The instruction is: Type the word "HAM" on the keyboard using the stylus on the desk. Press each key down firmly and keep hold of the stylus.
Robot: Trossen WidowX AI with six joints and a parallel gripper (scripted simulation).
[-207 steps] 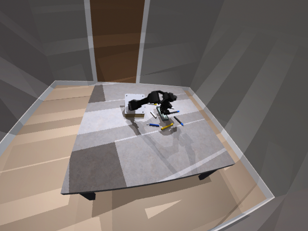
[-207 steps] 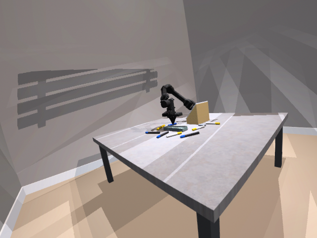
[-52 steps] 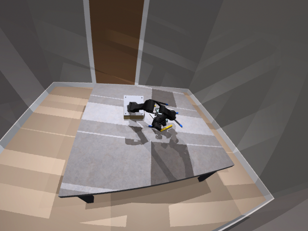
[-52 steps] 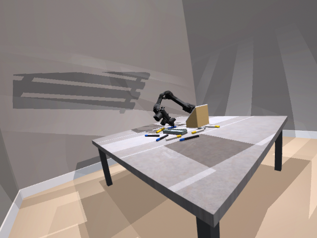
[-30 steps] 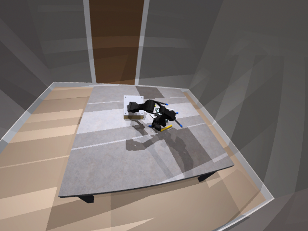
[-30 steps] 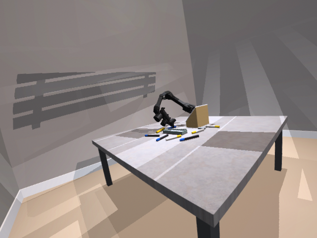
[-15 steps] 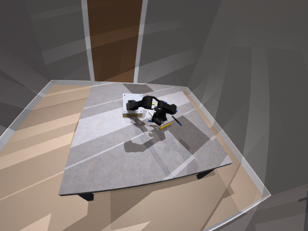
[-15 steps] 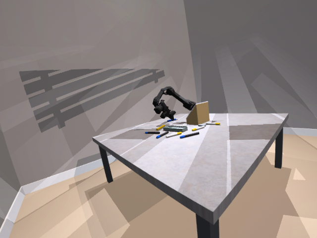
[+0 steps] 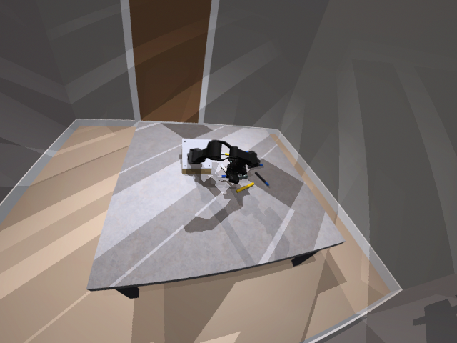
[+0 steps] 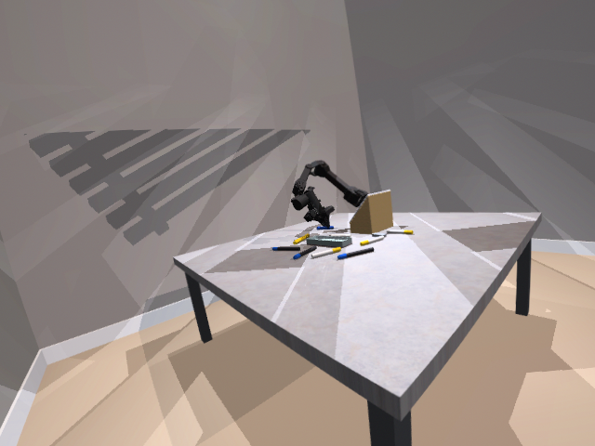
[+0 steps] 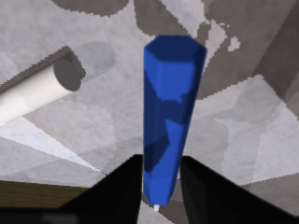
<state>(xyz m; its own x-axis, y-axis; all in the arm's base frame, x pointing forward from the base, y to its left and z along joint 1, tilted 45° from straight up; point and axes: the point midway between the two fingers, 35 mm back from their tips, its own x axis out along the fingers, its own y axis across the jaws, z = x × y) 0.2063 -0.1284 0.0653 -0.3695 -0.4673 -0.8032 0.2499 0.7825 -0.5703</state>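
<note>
My gripper tip is now 2 cm past the blue stylus. Round my gripper tip: M key: 15 cm ahead, 4 cm to the left, 3 cm below.
</note>
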